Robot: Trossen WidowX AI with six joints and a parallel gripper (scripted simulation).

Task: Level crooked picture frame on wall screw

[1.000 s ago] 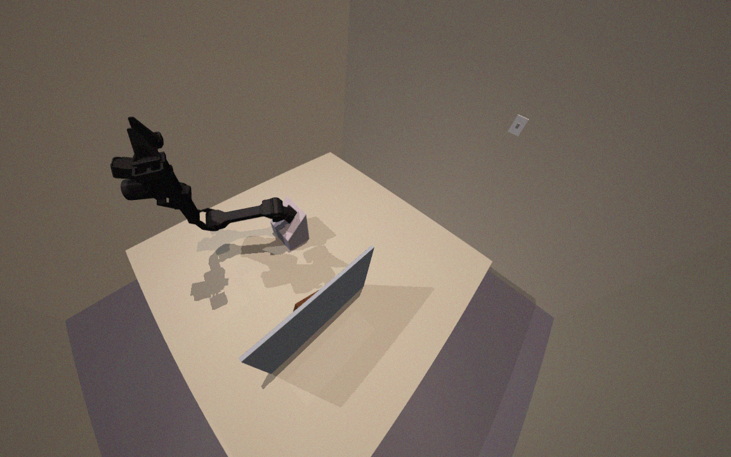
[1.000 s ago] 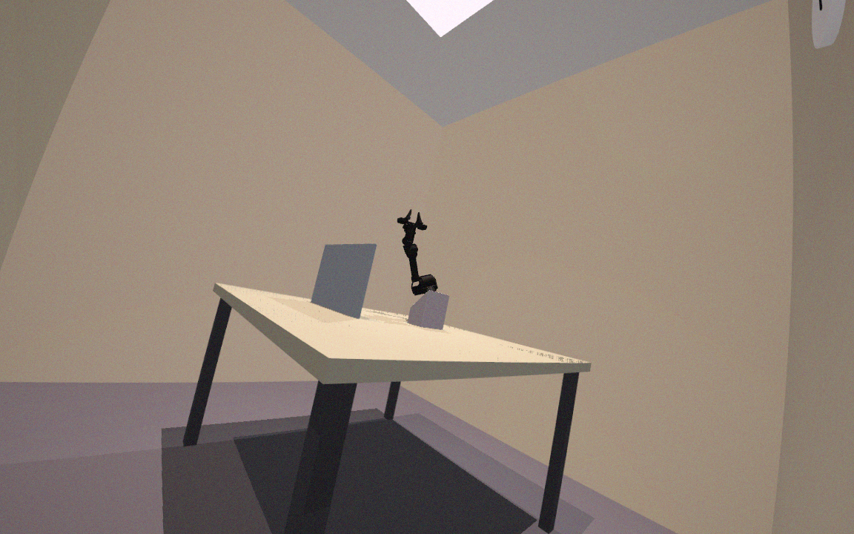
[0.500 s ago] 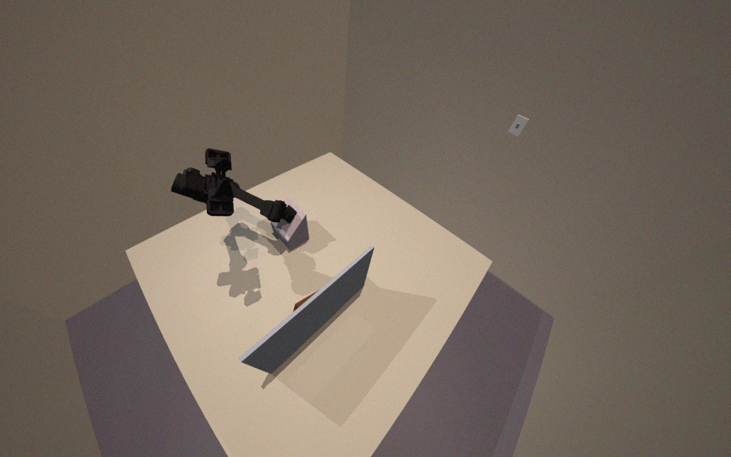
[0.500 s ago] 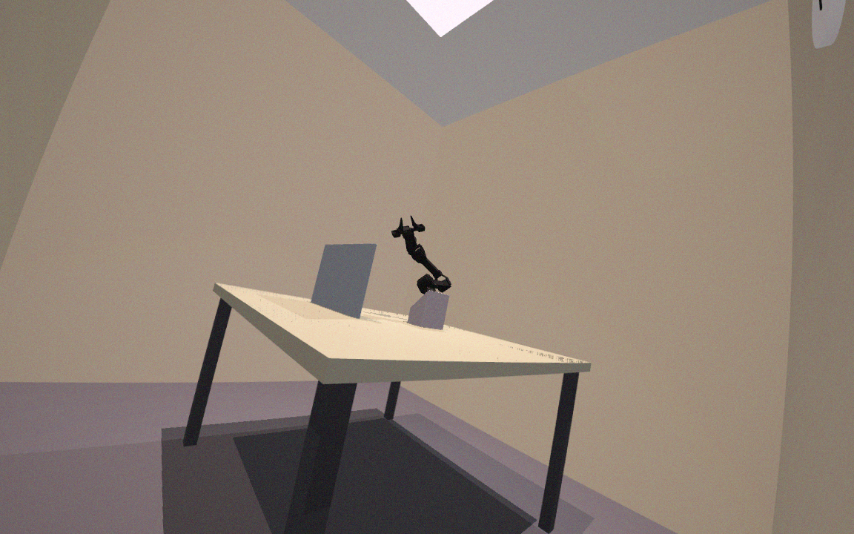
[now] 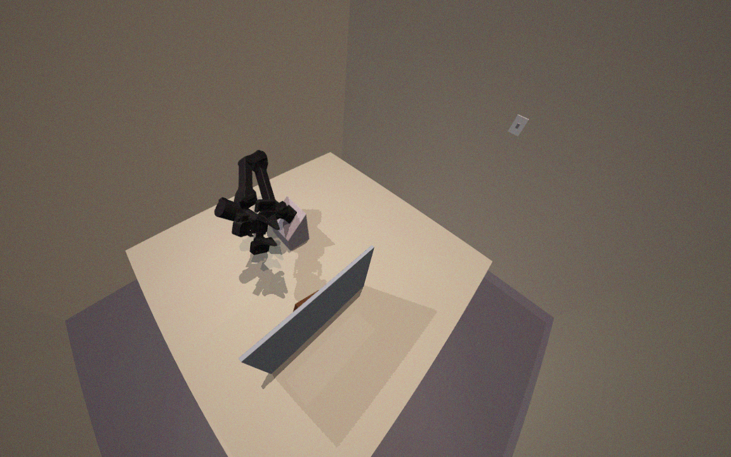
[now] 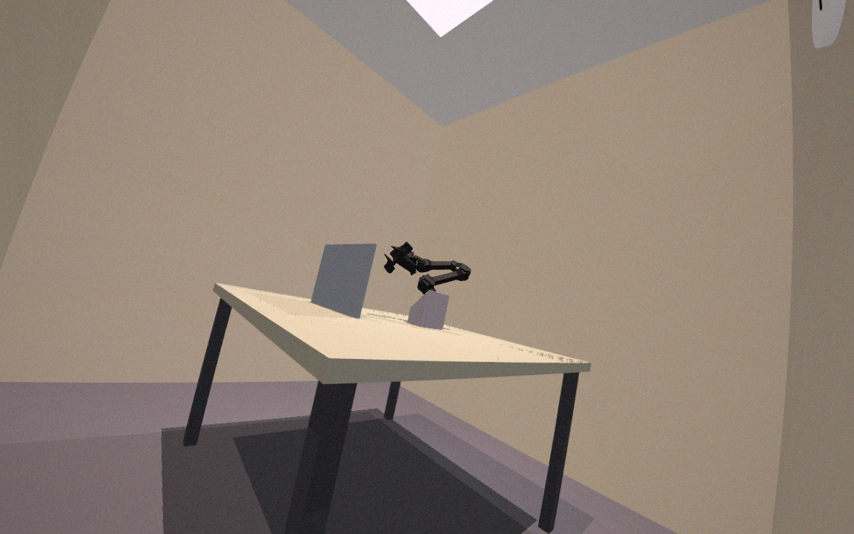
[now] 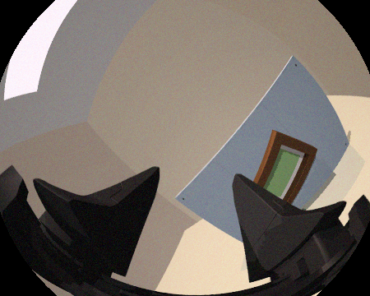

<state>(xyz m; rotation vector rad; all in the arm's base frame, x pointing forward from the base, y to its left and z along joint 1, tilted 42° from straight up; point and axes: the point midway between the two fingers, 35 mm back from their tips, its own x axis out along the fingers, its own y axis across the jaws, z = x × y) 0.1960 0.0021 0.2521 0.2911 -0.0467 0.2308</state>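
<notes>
My gripper tip is now 200 mm short of the picture frame, 180 mm above it and 20 mm to the left of it. From my gripper tip the other things lie so: wall panel (210 mm ahead, 190 mm below, 20 mm to the right).
</notes>
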